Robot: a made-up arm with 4 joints.
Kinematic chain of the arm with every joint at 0, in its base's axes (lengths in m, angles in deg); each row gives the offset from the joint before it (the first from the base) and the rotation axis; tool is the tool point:
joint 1: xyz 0 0 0.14 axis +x
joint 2: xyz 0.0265 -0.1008 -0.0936 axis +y
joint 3: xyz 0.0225 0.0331 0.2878 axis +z
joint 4: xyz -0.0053 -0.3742 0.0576 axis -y
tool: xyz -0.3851 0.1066 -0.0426
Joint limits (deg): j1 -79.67..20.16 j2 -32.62..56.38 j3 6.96..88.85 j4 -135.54..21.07
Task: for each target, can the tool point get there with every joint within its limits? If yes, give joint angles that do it. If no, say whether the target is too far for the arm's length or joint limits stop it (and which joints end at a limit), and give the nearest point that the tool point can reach.
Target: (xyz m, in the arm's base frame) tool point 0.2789 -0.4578 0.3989
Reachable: yes | joints -13.42 11.86 77.25 2.52
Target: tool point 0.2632 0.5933 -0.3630
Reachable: no: joint limits stop it (at a limit: joint 1, joint 3, joint 4) | nearest point 0.2919 0.5853 0.0773 | short by 0.441 m
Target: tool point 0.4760 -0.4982 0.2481
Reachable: yes | joints 5.65 36.44 78.85 -24.81
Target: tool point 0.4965 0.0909 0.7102
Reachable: yes | joints -44.70 35.64 15.24 -91.13
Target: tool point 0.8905 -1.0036 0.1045
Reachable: no: too far | nearest point 0.5735 -0.4936 0.1512 | short by 0.602 m
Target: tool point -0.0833 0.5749 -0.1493
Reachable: no: joint limits stop it (at a limit: joint 1, joint 2, joint 3, joint 4) | nearest point -0.0731 0.6291 0.0853 | short by 0.241 m
